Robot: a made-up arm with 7 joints. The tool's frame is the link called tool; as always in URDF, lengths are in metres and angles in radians. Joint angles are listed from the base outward.
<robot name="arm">
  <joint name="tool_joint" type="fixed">
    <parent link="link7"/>
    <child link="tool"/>
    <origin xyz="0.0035 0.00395 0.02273" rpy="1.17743 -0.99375 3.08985"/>
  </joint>
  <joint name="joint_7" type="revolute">
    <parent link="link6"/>
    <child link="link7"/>
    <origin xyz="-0.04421 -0.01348 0.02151" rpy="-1.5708 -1.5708 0"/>
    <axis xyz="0 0 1"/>
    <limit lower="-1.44" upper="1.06"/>
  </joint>
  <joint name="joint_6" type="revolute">
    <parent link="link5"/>
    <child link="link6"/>
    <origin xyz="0.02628 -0.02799 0.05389" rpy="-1.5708 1.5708 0"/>
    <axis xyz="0 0 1"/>
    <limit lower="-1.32" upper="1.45"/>
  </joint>
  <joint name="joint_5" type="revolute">
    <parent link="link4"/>
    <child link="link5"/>
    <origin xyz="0.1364 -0.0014 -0.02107" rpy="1.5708 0 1.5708"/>
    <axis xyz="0 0 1"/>
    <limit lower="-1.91" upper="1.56"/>
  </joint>
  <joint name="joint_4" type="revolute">
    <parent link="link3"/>
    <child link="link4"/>
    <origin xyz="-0.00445 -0.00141 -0.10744" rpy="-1.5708 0 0"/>
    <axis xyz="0 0 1"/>
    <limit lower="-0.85" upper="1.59"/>
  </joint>
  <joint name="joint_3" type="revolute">
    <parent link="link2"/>
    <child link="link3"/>
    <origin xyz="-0.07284 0.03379 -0.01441" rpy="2.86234 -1.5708 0"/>
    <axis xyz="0 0 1"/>
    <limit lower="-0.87" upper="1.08"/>
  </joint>
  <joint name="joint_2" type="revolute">
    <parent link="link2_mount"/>
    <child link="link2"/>
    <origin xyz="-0.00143 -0.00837 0.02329" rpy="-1.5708 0 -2.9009"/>
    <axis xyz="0 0 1"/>
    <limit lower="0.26" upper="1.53"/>
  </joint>
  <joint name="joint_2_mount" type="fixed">
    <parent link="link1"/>
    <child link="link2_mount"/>
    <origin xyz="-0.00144 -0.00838 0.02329"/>
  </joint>
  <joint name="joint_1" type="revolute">
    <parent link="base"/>
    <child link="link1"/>
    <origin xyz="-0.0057 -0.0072 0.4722" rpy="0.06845 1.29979 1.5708"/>
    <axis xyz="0 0 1"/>
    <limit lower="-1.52" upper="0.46"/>
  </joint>
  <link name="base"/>
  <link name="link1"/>
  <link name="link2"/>
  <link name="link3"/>
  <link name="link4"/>
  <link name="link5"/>
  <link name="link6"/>
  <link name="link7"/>
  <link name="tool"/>
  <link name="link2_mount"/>
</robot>
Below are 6 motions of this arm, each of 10 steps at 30 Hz.
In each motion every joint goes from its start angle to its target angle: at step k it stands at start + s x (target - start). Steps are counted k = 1, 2, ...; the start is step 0. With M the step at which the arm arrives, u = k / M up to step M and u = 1 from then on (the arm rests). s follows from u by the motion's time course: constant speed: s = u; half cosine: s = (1 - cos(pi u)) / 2; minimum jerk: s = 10 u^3 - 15 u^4 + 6 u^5.
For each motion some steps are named. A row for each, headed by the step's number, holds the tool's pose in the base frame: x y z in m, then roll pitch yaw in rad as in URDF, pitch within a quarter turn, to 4 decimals.
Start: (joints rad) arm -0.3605 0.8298 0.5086 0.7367 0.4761 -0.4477 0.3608
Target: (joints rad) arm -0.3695 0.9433 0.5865 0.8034 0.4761 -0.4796 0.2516
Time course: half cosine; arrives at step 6
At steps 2, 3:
2: 0.1913 0.3018 0.3161 1.5211 0.0877 -1.0514
3: 0.1887 0.3101 0.3239 1.5169 0.1025 -1.0459

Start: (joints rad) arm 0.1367 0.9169 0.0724 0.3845 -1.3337 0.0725 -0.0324
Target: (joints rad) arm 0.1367 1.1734 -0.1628 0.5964 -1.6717 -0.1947 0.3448
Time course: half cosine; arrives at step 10
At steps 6, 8, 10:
6: 0.0989 0.2748 0.2403 0.2863 -0.8354 -0.0427
8: 0.0916 0.2913 0.2485 0.4130 -0.8073 -0.0004
10: 0.0888 0.2978 0.2523 0.4641 -0.7992 0.0156

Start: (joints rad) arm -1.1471 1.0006 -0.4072 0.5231 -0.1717 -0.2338 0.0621
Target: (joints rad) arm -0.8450 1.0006 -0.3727 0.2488 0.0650 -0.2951 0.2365
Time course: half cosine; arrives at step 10
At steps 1, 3, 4, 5, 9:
1: 0.3389 0.1421 0.4568 1.5768 -0.0289 -1.8412
3: 0.3334 0.1379 0.4460 1.5764 0.0101 -1.8497
4: 0.3288 0.1346 0.4378 1.5770 0.0389 -1.8580
5: 0.3233 0.1309 0.4290 1.5785 0.0696 -1.8688
9: 0.3038 0.1197 0.4036 1.5877 0.1557 -1.9116

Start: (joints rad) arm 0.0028 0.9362 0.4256 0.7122 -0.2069 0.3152 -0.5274
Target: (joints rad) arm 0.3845 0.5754 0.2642 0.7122 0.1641 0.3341 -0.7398
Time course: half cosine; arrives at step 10
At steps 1, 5, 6, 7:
1: 0.0956 0.3389 0.2602 0.1949 -0.2633 -0.6613
5: 0.0198 0.3027 0.2015 -0.1612 -0.0740 -0.6503
6: -0.0068 0.2881 0.1877 -0.2781 -0.0222 -0.6568
7: -0.0311 0.2737 0.1774 -0.3846 0.0198 -0.6656

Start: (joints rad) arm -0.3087 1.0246 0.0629 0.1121 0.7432 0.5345 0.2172
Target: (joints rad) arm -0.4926 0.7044 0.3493 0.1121 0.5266 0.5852 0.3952
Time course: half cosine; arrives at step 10
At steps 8, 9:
8: 0.2566 0.2072 0.3879 1.5266 0.0367 -0.6585
9: 0.2577 0.2059 0.3883 1.5175 -0.0114 -0.6476

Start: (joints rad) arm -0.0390 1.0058 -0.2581 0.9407 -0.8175 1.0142 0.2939
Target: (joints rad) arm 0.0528 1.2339 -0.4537 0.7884 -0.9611 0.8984 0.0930
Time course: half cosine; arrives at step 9
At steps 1, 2, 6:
1: 0.0177 0.3057 0.1913 0.1900 0.6746 0.0261
2: 0.0174 0.3090 0.1950 0.1832 0.6664 0.0092
6: 0.0137 0.3293 0.2215 0.1146 0.6231 -0.1213

